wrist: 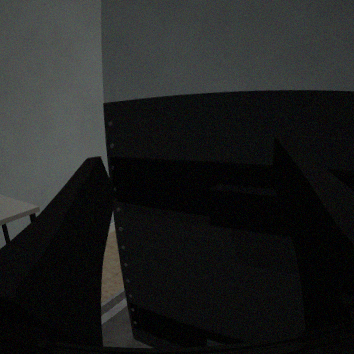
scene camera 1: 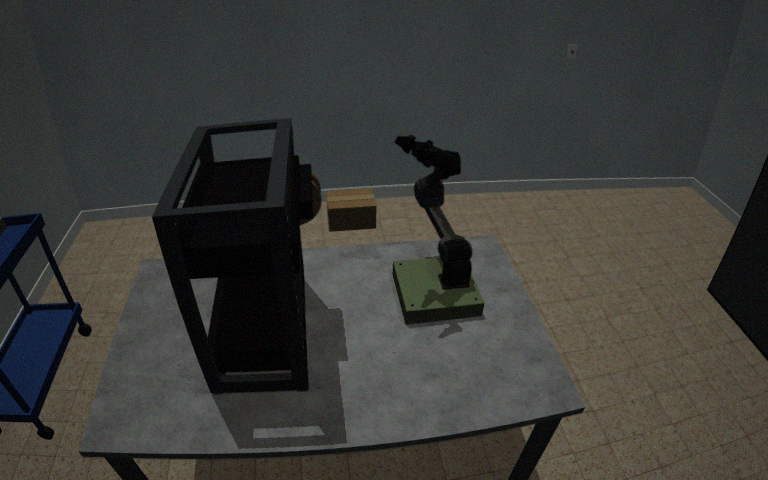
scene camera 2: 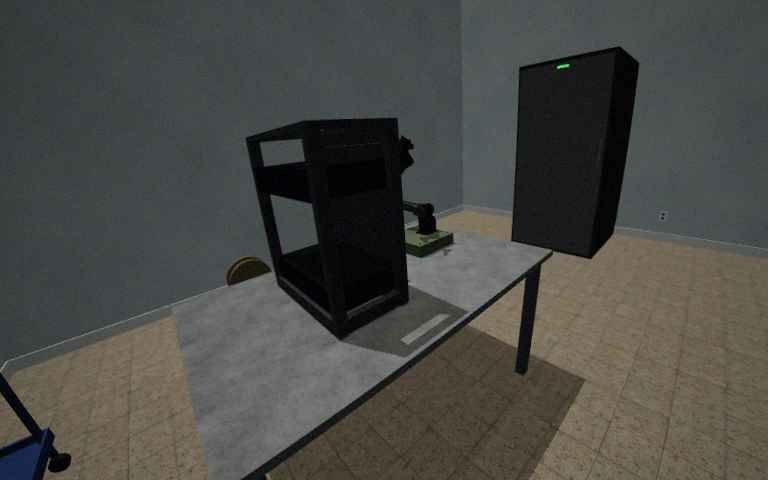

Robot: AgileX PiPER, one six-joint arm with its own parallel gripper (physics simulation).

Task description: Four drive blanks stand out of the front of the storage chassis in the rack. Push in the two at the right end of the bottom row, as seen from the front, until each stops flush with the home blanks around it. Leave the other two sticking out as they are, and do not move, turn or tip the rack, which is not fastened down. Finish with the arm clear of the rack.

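Note:
The black rack (scene camera 1: pixel 277 169) (scene camera 2: pixel 325 226) (wrist: pixel 190 125) stands upright on the table. The dark storage chassis (scene camera 1: pixel 232 175) (scene camera 2: pixel 283 181) (wrist: pixel 155 180) sits in its upper part. A dark block (scene camera 1: pixel 305 192) sticks out of the rack's front; it also shows in the wrist view as a dark shape with a faint lighter top strip (wrist: pixel 242 190). Single drive blanks and their rows are too dark to tell apart. My gripper (scene camera 1: pixel 400 141) (scene camera 2: pixel 406 142) (wrist: pixel 188 164) is open and empty, in front of the rack and apart from it, up near the rack's top. The right finger covers part of the front in the wrist view.
The arm stands on a green base (scene camera 1: pixel 419 288) (scene camera 2: pixel 427 246) on the grey table (scene camera 1: pixel 396 379) (scene camera 2: pixel 254 350). A cardboard box (scene camera 1: pixel 351 212) lies beyond the table. A blue cart (scene camera 1: pixel 42 333) stands at the left, and a tall black cabinet (scene camera 2: pixel 560 158) stands beyond the table.

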